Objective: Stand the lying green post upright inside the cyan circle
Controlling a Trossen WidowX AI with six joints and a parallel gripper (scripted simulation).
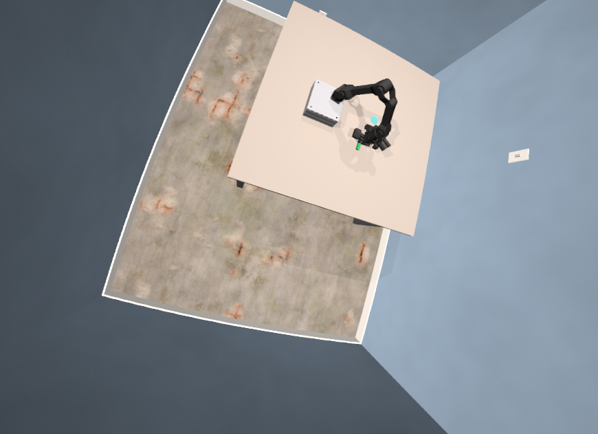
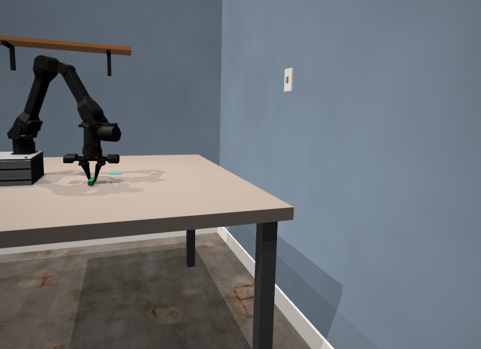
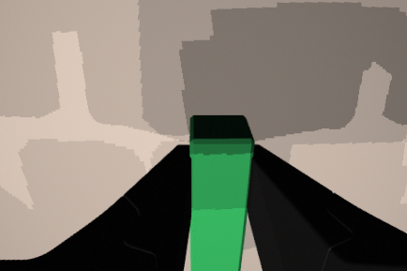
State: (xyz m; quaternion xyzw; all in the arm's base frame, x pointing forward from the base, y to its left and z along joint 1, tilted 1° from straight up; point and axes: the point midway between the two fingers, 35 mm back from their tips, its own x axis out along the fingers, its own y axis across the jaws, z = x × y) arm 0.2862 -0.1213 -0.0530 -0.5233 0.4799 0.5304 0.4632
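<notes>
Now: hand 22 cm to the right of the cyan circle, 4 cm short of it and 4 cm above it. From my hand the other things lie so: green post: 3 cm below, 2 cm to the right.
</notes>
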